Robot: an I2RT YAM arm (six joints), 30 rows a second.
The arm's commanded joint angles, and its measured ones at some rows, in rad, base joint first. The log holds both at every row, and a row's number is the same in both.
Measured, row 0: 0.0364, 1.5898, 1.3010, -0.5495, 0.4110, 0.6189
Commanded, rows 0 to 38: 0.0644, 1.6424, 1.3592, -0.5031, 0.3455, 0.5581; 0.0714, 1.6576, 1.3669, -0.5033, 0.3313, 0.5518; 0.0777, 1.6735, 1.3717, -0.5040, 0.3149, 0.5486; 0.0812, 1.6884, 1.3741, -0.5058, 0.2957, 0.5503; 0.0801, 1.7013, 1.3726, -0.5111, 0.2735, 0.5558; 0.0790, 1.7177, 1.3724, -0.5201, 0.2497, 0.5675; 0.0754, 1.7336, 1.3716, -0.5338, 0.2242, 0.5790; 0.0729, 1.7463, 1.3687, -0.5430, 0.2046, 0.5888; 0.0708, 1.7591, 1.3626, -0.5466, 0.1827, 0.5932; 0.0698, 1.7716, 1.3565, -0.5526, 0.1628, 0.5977; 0.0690, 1.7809, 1.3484, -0.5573, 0.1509, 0.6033; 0.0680, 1.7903, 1.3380, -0.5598, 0.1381, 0.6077; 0.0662, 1.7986, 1.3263, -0.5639, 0.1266, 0.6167; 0.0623, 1.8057, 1.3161, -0.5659, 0.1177, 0.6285; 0.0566, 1.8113, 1.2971, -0.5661, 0.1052, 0.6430; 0.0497, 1.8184, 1.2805, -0.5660, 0.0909, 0.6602; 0.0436, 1.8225, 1.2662, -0.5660, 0.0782, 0.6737; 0.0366, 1.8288, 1.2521, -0.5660, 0.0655, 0.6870; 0.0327, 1.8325, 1.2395, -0.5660, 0.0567, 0.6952; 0.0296, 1.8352, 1.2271, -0.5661, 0.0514, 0.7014; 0.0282, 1.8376, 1.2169, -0.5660, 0.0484, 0.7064; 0.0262, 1.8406, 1.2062, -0.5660, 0.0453, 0.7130; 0.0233, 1.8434, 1.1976, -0.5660, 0.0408, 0.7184; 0.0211, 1.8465, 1.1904, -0.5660, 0.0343, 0.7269; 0.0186, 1.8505, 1.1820, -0.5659, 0.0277, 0.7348; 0.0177, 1.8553, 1.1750, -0.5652, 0.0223, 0.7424; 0.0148, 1.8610, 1.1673, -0.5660, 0.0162, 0.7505; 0.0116, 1.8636, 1.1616, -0.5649, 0.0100, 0.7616; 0.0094, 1.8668, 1.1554, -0.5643, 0.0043, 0.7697; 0.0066, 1.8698, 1.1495, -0.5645, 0.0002, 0.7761; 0.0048, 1.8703, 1.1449, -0.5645, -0.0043, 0.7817; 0.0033, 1.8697, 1.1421, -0.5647, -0.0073, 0.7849; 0.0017, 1.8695, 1.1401, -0.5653, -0.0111, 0.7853; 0.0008, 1.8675, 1.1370, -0.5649, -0.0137, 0.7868; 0.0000, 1.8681, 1.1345, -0.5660, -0.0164, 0.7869; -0.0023, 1.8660, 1.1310, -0.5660, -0.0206, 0.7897; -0.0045, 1.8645, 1.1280, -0.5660, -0.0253, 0.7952; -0.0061, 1.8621, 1.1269, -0.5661, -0.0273, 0.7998; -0.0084, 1.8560, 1.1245, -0.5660, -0.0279, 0.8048
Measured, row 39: 0.0055, 1.8420, 1.1698, -0.5289, 0.0124, 0.7647
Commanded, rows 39 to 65: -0.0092, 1.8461, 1.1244, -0.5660, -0.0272, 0.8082; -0.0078, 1.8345, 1.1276, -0.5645, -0.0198, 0.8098; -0.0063, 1.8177, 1.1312, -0.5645, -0.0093, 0.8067; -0.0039, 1.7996, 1.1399, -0.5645, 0.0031, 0.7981; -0.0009, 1.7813, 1.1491, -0.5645, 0.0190, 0.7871; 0.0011, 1.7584, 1.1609, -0.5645, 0.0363, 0.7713; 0.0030, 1.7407, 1.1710, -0.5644, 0.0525, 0.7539; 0.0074, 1.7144, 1.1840, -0.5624, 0.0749, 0.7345; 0.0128, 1.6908, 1.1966, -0.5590, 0.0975, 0.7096; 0.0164, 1.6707, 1.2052, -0.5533, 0.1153, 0.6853; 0.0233, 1.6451, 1.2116, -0.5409, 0.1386, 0.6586; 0.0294, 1.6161, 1.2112, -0.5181, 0.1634, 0.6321; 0.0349, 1.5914, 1.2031, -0.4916, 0.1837, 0.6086; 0.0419, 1.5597, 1.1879, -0.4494, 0.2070, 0.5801; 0.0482, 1.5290, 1.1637, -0.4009, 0.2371, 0.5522; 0.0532, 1.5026, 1.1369, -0.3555, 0.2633, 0.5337; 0.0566, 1.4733, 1.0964, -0.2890, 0.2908, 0.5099; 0.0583, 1.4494, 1.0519, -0.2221, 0.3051, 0.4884; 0.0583, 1.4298, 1.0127, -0.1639, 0.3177, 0.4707; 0.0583, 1.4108, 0.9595, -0.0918, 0.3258, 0.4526; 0.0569, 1.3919, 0.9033, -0.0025, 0.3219, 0.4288; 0.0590, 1.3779, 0.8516, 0.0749, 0.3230, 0.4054; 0.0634, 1.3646, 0.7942, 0.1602, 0.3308, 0.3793; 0.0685, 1.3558, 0.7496, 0.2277, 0.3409, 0.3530; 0.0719, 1.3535, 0.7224, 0.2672, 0.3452, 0.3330; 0.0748, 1.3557, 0.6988, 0.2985, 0.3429, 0.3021; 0.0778, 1.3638, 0.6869, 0.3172, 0.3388, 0.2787
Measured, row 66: 0.0647, 1.3655, 0.7292, 0.1020, 0.2951, 0.3950
